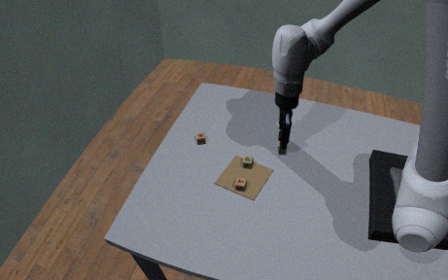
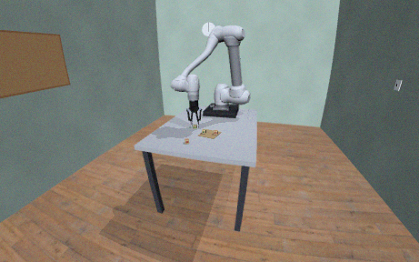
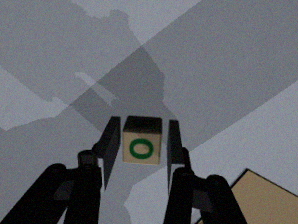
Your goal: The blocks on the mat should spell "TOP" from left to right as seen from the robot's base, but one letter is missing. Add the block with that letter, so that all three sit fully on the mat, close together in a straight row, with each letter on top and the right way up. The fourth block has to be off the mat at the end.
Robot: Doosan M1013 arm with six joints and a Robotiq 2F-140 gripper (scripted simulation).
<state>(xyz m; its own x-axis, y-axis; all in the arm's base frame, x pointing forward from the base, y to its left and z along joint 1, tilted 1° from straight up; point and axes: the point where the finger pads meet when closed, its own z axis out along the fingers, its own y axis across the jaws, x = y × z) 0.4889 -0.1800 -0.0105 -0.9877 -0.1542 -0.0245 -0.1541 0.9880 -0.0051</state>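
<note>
The tan mat is 15 cm to the left of my hand, 11 cm ahead of it and 3 cm below it.
</note>
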